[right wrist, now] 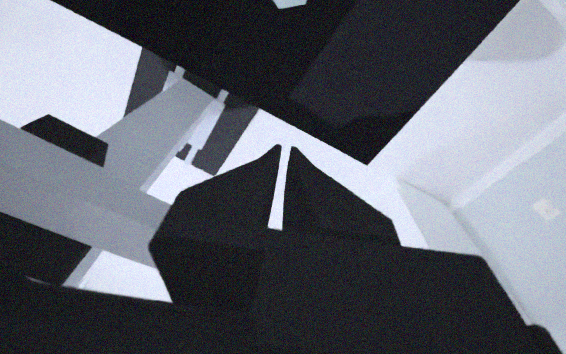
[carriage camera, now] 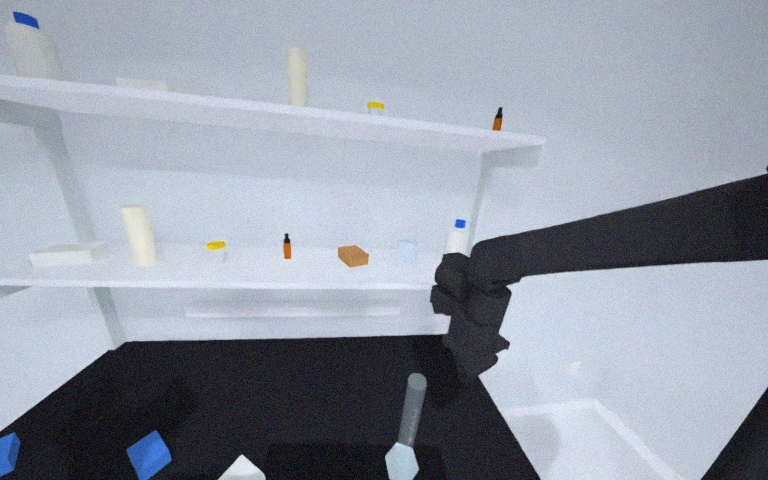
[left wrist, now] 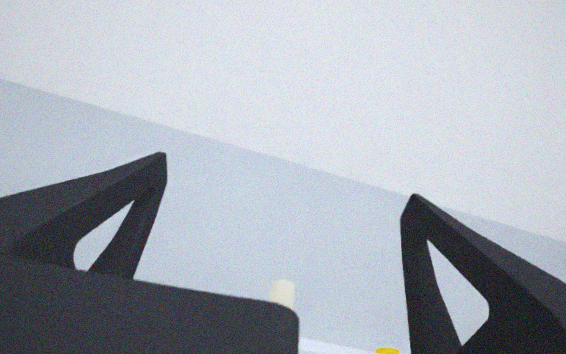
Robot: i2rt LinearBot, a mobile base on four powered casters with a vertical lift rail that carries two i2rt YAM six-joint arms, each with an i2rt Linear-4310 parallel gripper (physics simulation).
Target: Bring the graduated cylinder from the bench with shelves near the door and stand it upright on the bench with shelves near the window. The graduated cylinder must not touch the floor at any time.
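Observation:
The clear graduated cylinder with a pale hexagonal foot stands upright on the black bench, low in the carriage view. Part of its foot shows at the top edge of the right wrist view. My right gripper is shut on nothing, with a thin slit between its fingers. In the carriage view it is above and to the right of the cylinder, apart from it. My left gripper is open and empty, in front of pale walls. Which bench this is, I cannot tell.
Blue blocks and a white object are at the bottom. The lower shelf holds jars, bottles, a brown block and a beaker. The upper shelf is above. A pale rim is at the right.

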